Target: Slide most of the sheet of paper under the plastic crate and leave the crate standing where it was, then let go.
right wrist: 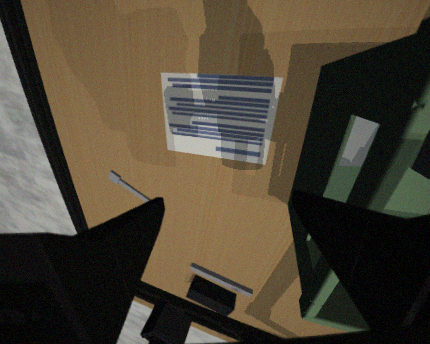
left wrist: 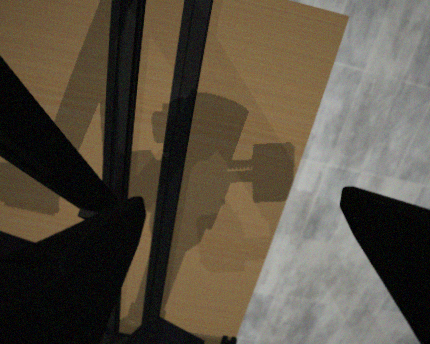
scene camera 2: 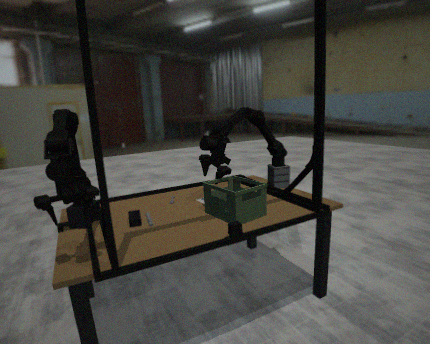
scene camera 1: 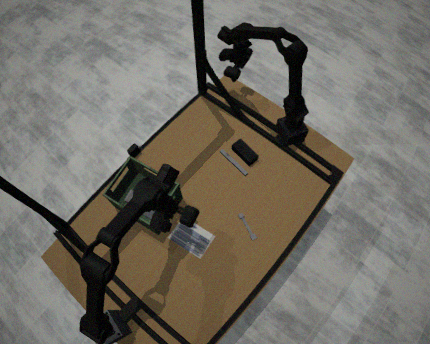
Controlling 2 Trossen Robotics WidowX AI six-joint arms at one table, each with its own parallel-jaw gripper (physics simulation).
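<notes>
The sheet of paper [scene camera 1: 192,241] [right wrist: 220,117], white with dark blue printed lines, lies flat on the table beside the green plastic crate [scene camera 1: 118,203] [scene camera 2: 220,201] [right wrist: 334,181]. In the right wrist view a strip of table shows between them. The crate stands upright; my right arm partly hides it in scene camera 1. My right gripper [scene camera 1: 175,220] [scene camera 2: 214,174] [right wrist: 228,200] is open and empty, above the table near the crate and the paper. My left gripper [scene camera 1: 230,64] [left wrist: 241,201] is open and empty, raised over the far table edge, away from both.
A black block [scene camera 1: 245,152] [scene camera 2: 135,218] [right wrist: 211,295] lies beside a grey bar [scene camera 1: 233,162] [scene camera 2: 149,219] [right wrist: 221,279]. A small grey tool [scene camera 1: 247,226] [scene camera 2: 172,199] [right wrist: 131,186] lies apart from them. Something grey [right wrist: 361,140] shows through the crate's side opening. Black frame rails edge the table.
</notes>
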